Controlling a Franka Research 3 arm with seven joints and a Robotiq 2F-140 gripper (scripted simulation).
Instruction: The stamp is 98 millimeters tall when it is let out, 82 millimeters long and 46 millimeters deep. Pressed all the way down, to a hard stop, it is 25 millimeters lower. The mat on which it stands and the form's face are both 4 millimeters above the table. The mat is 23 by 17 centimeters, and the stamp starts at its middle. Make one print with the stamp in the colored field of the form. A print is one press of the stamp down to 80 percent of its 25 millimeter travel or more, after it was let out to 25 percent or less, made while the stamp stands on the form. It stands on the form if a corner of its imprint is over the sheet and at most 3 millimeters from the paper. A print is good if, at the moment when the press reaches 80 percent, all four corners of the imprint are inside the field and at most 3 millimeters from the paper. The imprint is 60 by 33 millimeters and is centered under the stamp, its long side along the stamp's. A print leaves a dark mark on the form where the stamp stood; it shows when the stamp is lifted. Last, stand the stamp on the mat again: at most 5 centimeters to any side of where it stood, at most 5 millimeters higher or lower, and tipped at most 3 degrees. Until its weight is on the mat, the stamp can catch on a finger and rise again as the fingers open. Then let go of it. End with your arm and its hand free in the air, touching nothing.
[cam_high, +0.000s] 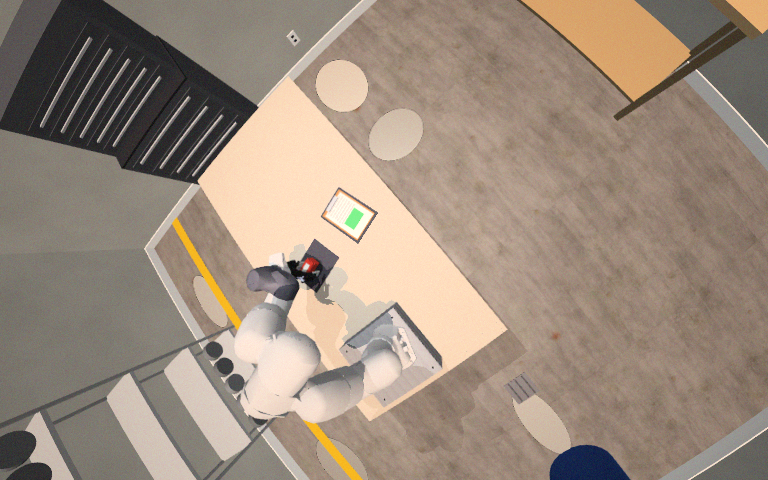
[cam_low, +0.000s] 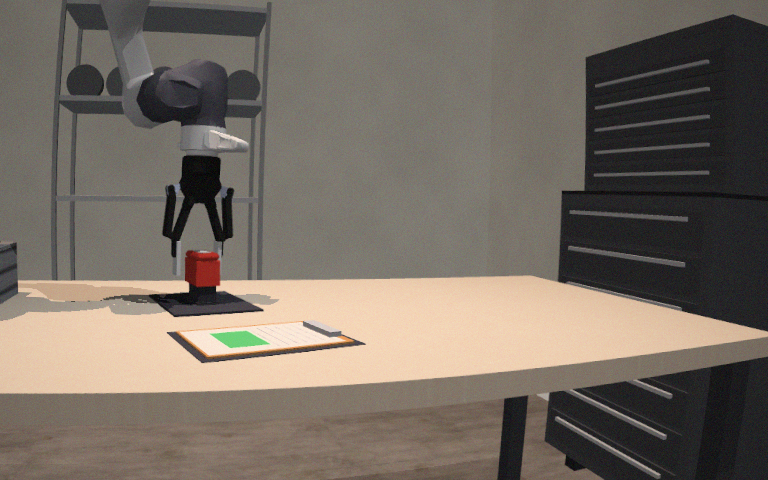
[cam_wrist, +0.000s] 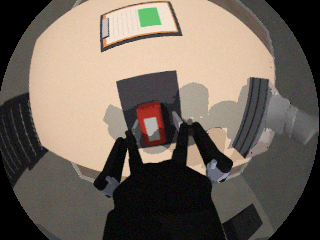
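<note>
My hand is 1 cm short of the red stamp and 3 cm above it. Also, from my hand: mat: 1 cm ahead, 8 cm below.
</note>
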